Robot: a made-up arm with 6 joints. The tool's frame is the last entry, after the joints. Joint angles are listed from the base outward.
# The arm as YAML. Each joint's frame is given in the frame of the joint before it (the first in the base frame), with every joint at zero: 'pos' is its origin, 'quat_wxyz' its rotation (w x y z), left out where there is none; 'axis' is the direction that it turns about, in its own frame. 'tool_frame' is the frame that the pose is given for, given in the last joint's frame.
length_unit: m
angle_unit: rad
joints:
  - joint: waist
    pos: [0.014, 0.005, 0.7]
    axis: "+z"
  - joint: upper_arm
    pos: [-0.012, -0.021, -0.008]
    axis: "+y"
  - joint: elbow
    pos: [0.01, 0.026, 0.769]
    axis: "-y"
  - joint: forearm
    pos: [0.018, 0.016, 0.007]
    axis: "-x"
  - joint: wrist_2
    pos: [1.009, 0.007, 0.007]
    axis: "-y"
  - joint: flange
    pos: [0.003, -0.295, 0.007]
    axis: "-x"
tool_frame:
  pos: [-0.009, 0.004, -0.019]
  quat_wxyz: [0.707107, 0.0, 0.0, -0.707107]
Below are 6 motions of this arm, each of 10 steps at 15 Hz.
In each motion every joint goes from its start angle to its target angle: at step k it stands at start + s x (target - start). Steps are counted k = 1, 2, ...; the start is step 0. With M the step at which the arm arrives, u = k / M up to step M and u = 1 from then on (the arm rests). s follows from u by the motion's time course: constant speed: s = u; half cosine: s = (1 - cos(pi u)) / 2; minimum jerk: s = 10 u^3 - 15 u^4 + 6 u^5.
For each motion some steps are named. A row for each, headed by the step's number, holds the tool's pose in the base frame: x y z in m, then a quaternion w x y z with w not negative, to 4 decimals.
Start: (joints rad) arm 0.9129 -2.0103 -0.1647 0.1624 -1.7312 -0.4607
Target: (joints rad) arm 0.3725 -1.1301 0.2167 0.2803 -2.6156 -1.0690
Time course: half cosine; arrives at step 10
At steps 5, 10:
5: -0.5519 -0.7201 1.7272 0.6882 -0.0263 0.4462 -0.5715
10: -0.4234 -0.4187 2.0561 0.3125 -0.1070 0.6231 -0.7089

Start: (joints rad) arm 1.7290 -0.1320 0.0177 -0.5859 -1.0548 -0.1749
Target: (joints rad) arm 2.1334 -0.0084 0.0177 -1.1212 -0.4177 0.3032
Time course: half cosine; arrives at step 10
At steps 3, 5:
3: -0.0186 0.9688 1.4141 0.8290 -0.4088 0.2810 0.2583
5: -0.1718 0.9744 1.3430 0.8291 -0.3429 0.2947 0.3289

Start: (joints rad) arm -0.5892 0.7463 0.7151 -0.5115 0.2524 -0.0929
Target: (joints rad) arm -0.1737 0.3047 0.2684 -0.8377 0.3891 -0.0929
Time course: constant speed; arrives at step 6
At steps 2, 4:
2: 1.2286 -0.8108 1.1260 0.4559 0.3599 0.0745 -0.8106
4: 1.2427 -0.5866 1.1587 0.4845 0.4037 0.1125 -0.7679

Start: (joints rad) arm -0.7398 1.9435 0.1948 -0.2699 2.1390 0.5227
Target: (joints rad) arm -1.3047 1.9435 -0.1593 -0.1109 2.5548 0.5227
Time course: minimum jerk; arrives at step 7
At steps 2, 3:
2: 0.0980 -0.4763 -0.5972 0.1910 -0.2209 -0.2600 -0.9204
3: -0.0042 -0.4299 -0.5743 0.1495 -0.2340 -0.2574 -0.9255

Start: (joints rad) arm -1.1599 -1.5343 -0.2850 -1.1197 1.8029 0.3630
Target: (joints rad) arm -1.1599 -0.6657 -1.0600 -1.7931 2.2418 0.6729
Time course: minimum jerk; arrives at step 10
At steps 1, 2, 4, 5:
1: -0.1639 0.1429 1.6344 0.2677 -0.6491 0.6853 0.1932
2: -0.1253 0.0753 1.6154 0.2954 -0.6444 0.6674 0.2282
4: 0.0529 -0.2178 1.4231 0.4472 -0.5782 0.5569 0.3944
5: 0.1448 -0.3431 1.2222 0.5525 -0.4901 0.4666 0.4866

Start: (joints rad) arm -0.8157 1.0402 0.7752 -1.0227 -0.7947 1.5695
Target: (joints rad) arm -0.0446 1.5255 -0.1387 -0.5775 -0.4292 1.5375
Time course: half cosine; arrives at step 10
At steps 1, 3, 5, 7, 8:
1: 1.0002 -1.2230 0.5272 0.6974 -0.2713 0.1456 -0.6472
3: 1.0496 -1.0116 0.2686 0.7235 -0.3241 0.2315 -0.5638
5: 0.9691 -0.6553 -0.0569 0.7395 -0.4303 0.3343 -0.3952
7: 0.7299 -0.3747 -0.2438 0.7188 -0.5421 0.3881 -0.1970
8: 0.6160 -0.3038 -0.2760 0.7010 -0.5810 0.3963 -0.1180

